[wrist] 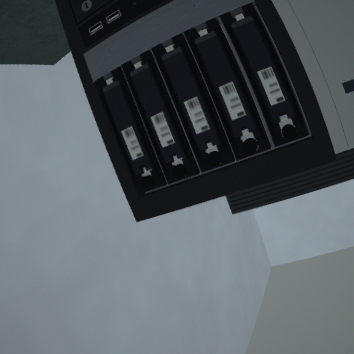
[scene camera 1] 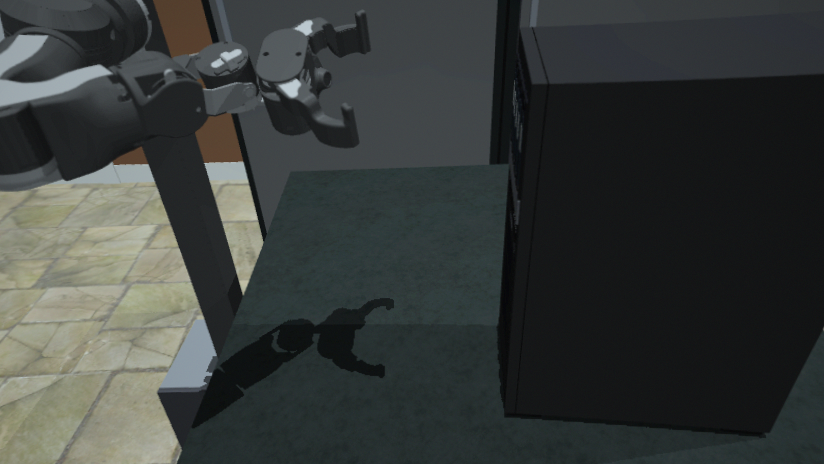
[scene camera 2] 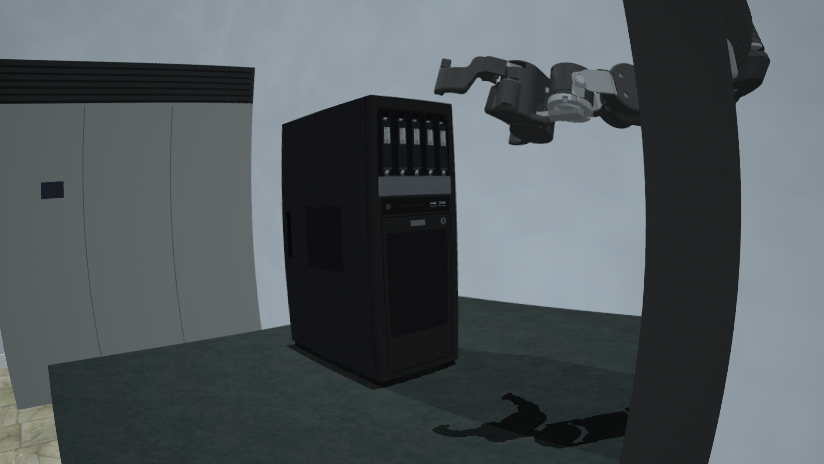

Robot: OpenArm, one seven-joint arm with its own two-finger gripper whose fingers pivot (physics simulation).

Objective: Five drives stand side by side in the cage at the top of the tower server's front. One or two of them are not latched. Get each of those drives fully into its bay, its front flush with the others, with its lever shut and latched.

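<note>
The black tower server [scene camera 1: 663, 242] [scene camera 2: 328, 172] [wrist: 180, 196] stands upright. In the wrist view its five drives [wrist: 119, 111] [wrist: 148, 96] [wrist: 181, 79] [wrist: 216, 64] [wrist: 254, 47] sit side by side in the cage, with white labels and pale catches. Their fronts look about level with each other, and their levers look folded flat. Whether each latch has caught is too small to tell. The drives [scene camera 2: 416, 156] also show as an even row in scene camera 2. My gripper [scene camera 1: 355, 78] is open and empty, held in the air in front of the server's top, apart from it. Its fingers do not show in the wrist view.
The server stands on a dark green table top [scene camera 1: 397, 230] [scene camera 2: 190, 391]. A grey panelled cabinet [scene camera 2: 126, 230] is behind. The robot's dark post [scene camera 1: 196, 230] [scene camera 2: 689, 230] rises at the table's edge. Open air lies between the gripper and the server front.
</note>
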